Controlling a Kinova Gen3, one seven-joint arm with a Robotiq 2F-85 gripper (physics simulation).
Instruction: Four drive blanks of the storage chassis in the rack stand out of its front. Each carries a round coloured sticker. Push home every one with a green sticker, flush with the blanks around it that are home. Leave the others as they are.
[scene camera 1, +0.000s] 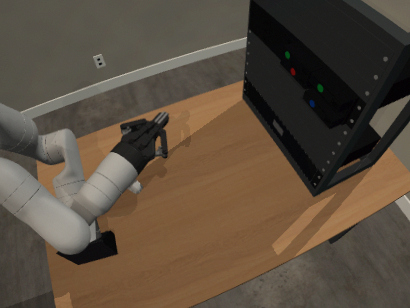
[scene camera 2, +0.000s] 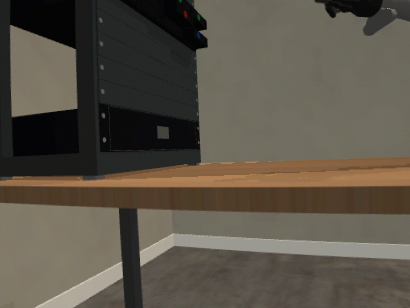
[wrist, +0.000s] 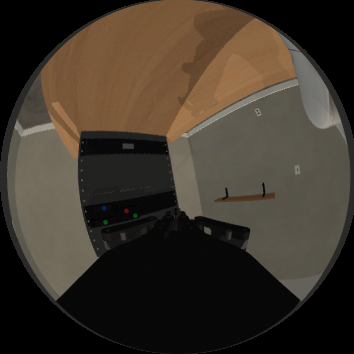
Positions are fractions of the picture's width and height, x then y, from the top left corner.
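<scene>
There's a dark rack (scene camera 2: 0.34, 0.30), and you'd find it at (scene camera 1: 0.85, 0.19) and (wrist: 0.31, 0.46) too. My gripper is at (scene camera 1: 0.41, 0.37), and the wrist view has the gripper as well, at (wrist: 0.50, 0.60).
</scene>
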